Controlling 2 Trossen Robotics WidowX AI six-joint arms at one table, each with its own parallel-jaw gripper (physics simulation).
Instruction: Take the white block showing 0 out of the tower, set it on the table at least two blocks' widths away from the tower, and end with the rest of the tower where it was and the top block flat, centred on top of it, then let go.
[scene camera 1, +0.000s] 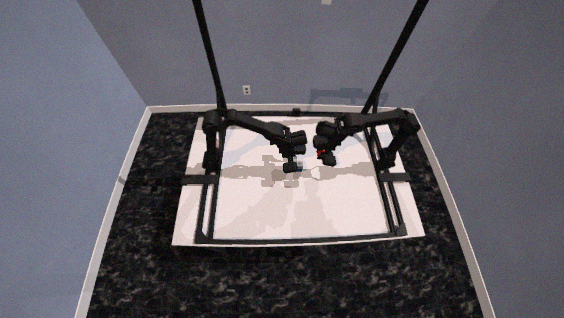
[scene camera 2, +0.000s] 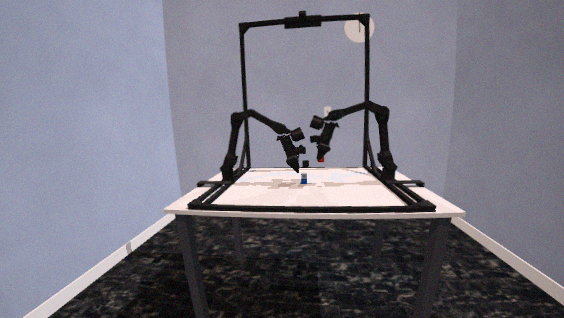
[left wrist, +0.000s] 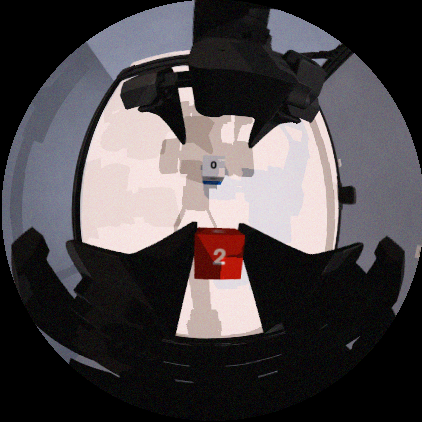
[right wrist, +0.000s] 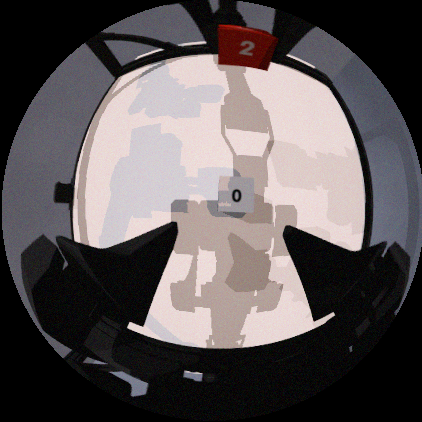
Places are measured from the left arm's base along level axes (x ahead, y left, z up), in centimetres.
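Pixels of known places: left gripper, fingertip midpoint: (scene camera 1: 317, 155) (scene camera 2: 317, 160) (left wrist: 217, 227) (right wrist: 245, 56); right gripper, fingertip midpoint: (scene camera 1: 294, 161) (scene camera 2: 298, 170) (left wrist: 216, 142) (right wrist: 232, 229); left arm's base, origin of the base link: (scene camera 1: 381, 165) (scene camera 2: 388, 178); right arm's base, origin of the base link: (scene camera 1: 213, 166) (scene camera 2: 228, 179).
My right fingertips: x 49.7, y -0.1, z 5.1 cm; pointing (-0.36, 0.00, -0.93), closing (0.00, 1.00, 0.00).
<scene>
Ahead of a thing's pixels: the offset from my right fingertips to its middle. "spot": to the spot under its first point. Level surfaces: height alone.
The white block showing 0 @[dz -2.7, dx -3.0, dy +0.4 cm] (scene camera 1: 300, 164) (scene camera 2: 304, 175) (left wrist: 213, 165) (right wrist: 236, 194) sits on the blue block @[dz -5.5, dx -3.0, dy +0.4 cm] (scene camera 1: 299, 169) (scene camera 2: 304, 181) (left wrist: 212, 182), which stands on the table. My left gripper (left wrist: 217, 227) is shut on the red block showing 2 @[dz +6.6, dx -12.3, dy +0.1 cm] (scene camera 1: 320, 153) (scene camera 2: 321, 160) (left wrist: 219, 255) (right wrist: 246, 47) and holds it in the air, to the right of the tower and higher. My right gripper (scene camera 2: 297, 171) (left wrist: 216, 142) (right wrist: 232, 229) is open and empty, above and slightly left of the white block. In scene camera 1 its fingers partly hide the two blocks.
The white table @[dz -7.0 cm] (scene camera 1: 300, 220) (scene camera 2: 300, 197) carries a black frame @[spot: dz -5.0, dx -1.3, dy +37.0 cm] (scene camera 1: 300, 240) (scene camera 2: 300, 208) along its edges. The two grippers are close together over the middle of the table, with the red block between the left fingers. Arm shadows fall around the tower.
</scene>
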